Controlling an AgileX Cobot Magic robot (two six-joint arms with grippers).
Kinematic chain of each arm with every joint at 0, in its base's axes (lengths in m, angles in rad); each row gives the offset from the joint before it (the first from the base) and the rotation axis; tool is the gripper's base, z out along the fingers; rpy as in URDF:
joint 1: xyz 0 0 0.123 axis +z
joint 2: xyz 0 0 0 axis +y
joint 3: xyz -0.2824 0 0.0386 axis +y
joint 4: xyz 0.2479 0 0.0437 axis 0.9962 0 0.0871
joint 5: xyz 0 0 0 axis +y
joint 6: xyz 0.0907 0 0.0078 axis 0.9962 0 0.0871
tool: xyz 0 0 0 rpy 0 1.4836 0
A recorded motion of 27 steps. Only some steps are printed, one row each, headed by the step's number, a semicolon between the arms.
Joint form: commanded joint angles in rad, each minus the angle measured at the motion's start. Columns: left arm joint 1, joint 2, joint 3, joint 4, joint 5, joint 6; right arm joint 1, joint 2, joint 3, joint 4, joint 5, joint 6.
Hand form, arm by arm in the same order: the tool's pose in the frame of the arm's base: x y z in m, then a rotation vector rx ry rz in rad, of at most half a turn. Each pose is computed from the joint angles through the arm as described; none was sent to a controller.
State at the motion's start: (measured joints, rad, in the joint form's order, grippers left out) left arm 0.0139 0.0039 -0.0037 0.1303 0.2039 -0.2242; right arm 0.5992 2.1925 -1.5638 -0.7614 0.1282 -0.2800
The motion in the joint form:
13: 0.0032 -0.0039 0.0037 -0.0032 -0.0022 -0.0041; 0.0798 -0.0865 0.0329 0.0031 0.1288 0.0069
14: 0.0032 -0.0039 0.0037 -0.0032 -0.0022 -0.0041; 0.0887 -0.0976 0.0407 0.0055 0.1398 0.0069
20: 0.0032 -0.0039 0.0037 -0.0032 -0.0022 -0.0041; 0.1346 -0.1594 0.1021 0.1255 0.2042 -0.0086
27: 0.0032 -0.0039 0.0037 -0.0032 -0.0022 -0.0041; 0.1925 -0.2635 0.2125 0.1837 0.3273 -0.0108
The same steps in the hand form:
13: 0.0559 0.0033 0.1949 -0.1207 1.6795 -0.0438; 0.3827 0.2883 0.1919 -1.6301 1.5685 -0.3774
14: 0.0559 0.0033 0.1949 -0.1207 1.6795 -0.0438; 0.3785 0.2896 0.1943 -1.6352 1.5698 -0.3781
20: 0.0559 0.0033 0.1949 -0.1207 1.6795 -0.0438; 0.3517 0.2933 0.2000 -1.6268 1.6658 -0.3092
27: 0.0559 0.0033 0.1949 -0.1207 1.6795 -0.0438; 0.3128 0.2855 0.2070 -1.6849 1.7648 -0.3097

